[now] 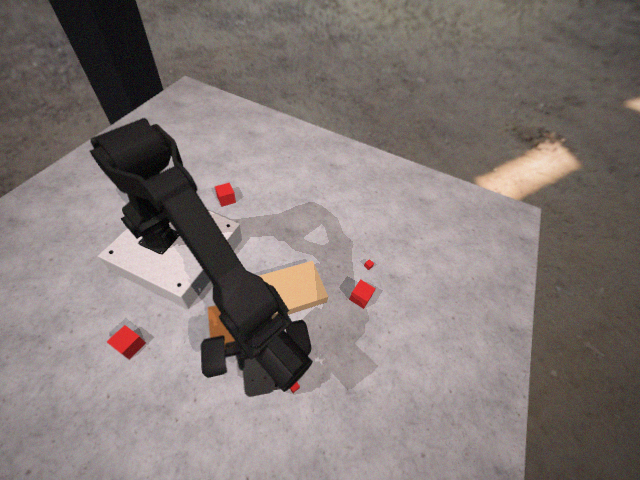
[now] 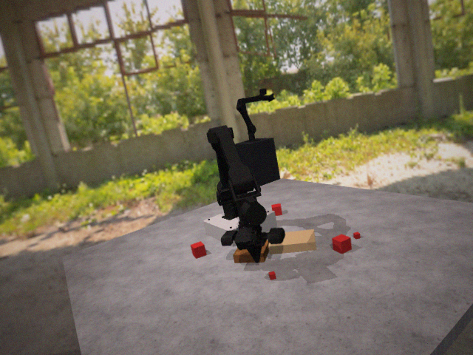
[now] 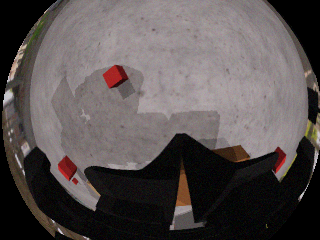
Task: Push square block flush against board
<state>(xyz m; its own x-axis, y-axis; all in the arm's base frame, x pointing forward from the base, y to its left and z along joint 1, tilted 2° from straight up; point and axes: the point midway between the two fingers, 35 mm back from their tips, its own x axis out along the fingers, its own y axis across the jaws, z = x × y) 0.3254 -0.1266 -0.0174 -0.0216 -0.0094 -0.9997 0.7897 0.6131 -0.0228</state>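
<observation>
The tan board is 160 mm to the left of my gripper tip and 20 mm behind it. Round my gripper tip: orange-brown square block 80 mm behind, 40 mm to the left.
</observation>
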